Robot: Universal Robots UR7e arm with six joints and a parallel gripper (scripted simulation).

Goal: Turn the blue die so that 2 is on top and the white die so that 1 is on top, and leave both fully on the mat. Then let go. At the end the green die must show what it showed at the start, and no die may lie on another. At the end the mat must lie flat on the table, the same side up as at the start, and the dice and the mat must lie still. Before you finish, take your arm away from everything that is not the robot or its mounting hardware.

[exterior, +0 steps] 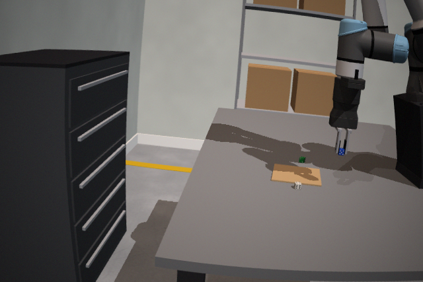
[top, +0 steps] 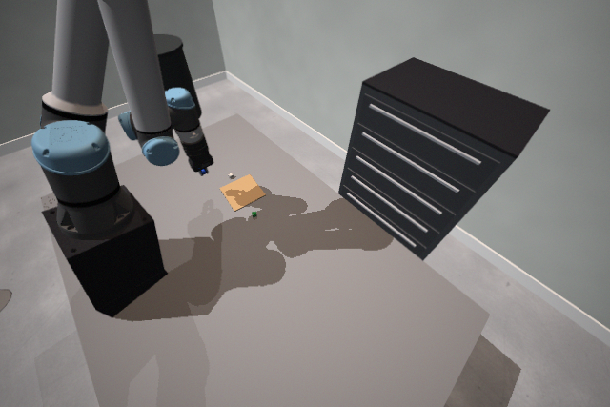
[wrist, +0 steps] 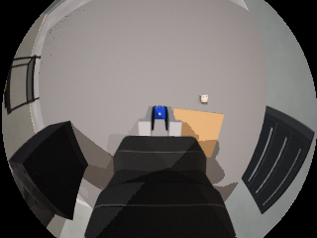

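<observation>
The white die is 10 cm ahead of my hand, 3 cm to the left of it and 11 cm below it. From my hand the other things lie so: orange mat 11 cm ahead, 7 cm to the right, 12 cm below; then green die 11 cm ahead, 20 cm to the right, 11 cm below; then blue die 1 cm below.
</observation>
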